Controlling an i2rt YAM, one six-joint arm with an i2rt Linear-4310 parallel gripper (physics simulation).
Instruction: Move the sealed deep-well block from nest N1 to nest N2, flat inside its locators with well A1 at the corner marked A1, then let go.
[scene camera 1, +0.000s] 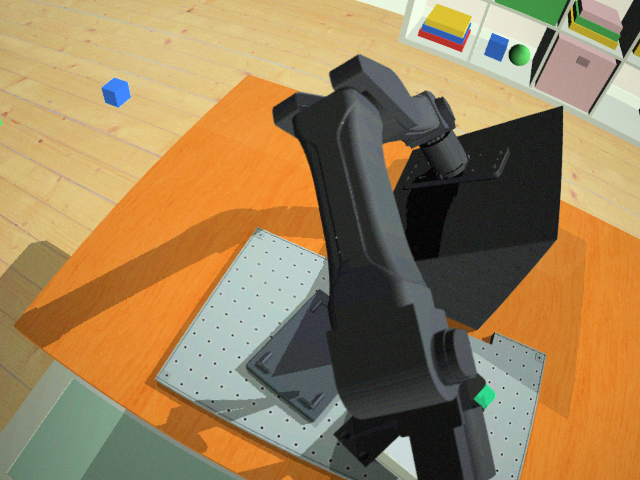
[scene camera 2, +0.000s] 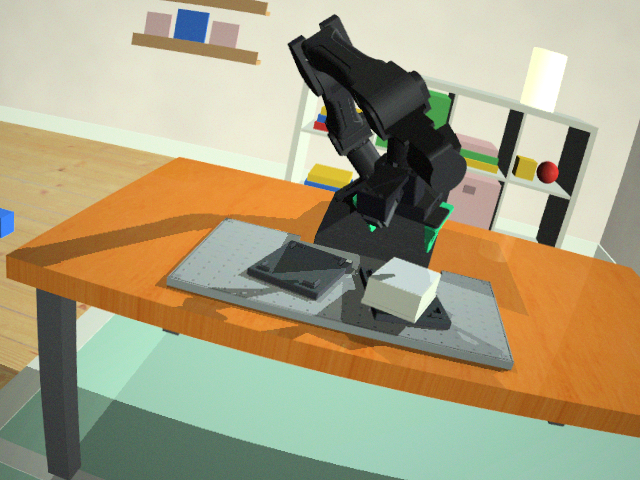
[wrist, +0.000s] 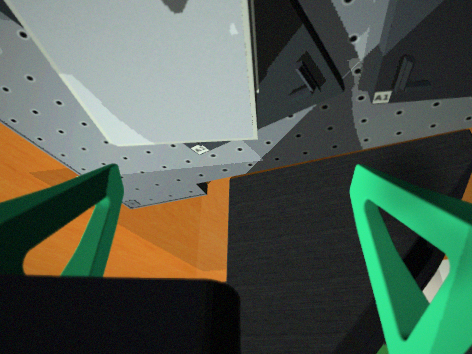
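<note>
The sealed deep-well block, white and box-shaped, rests on the dark nest at the right in scene camera 2. It looks turned relative to that nest; its seating in the locators is hidden. The other dark nest is empty, with corner locators and an A1 label. No N1 or N2 marking is readable. My gripper is open and empty, with green fingers, behind and above the block's nest. In scene camera 1 the arm mostly hides the block.
Both nests stand on a grey perforated board on the orange table. A large black box-like stand rises behind the board, close to the gripper. A shelf unit stands beyond the table.
</note>
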